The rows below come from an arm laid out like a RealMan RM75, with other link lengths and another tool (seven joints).
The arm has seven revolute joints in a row. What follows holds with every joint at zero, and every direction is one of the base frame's.
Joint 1 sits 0.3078 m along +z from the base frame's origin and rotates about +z.
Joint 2 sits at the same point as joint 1 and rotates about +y.
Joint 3 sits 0.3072 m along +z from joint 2 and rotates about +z.
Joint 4 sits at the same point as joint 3 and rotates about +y.
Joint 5 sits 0.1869 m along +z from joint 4 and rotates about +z.
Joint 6 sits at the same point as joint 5 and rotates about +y.
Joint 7 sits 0.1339 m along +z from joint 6 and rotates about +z.
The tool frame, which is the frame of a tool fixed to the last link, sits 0.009 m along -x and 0.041 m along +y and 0.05 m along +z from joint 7; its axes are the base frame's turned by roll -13.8, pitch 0 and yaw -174 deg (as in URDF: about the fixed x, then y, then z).
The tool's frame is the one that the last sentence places.
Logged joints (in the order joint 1, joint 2, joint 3, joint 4, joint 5, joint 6, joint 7), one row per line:
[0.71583 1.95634 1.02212 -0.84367 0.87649 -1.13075 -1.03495]
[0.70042 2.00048 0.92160 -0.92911 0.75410 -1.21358 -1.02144]
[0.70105 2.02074 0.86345 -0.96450 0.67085 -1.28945 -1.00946]
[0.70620 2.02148 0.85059 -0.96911 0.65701 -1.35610 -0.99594]
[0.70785 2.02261 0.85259 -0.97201 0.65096 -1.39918 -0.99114]
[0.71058 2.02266 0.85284 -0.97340 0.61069 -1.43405 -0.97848]
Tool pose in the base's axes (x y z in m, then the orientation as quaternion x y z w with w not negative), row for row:
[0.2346 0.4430 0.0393 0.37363 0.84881 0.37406 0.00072]
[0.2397 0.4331 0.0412 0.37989 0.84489 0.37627 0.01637]
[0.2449 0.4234 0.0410 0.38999 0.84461 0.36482 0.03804]
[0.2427 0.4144 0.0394 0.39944 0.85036 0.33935 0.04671]
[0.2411 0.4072 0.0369 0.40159 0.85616 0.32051 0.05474]
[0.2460 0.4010 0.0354 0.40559 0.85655 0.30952 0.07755]
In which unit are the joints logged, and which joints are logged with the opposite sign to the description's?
The joints are logged in radians. Opposite sign: joint 3, joint 6.
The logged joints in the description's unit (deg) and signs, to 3 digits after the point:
[41.014 112.090 -58.563 -48.339 50.219 64.787 -59.298]
[40.131 114.619 -52.804 -53.234 43.207 69.533 -58.524]
[40.167 115.780 -49.472 -55.262 38.437 73.880 -57.838]
[40.462 115.822 -48.735 -55.526 37.644 77.699 -57.063]
[40.557 115.887 -48.850 -55.692 37.297 80.167 -56.788]
[40.713 115.890 -48.864 -55.772 34.990 82.165 -56.063]

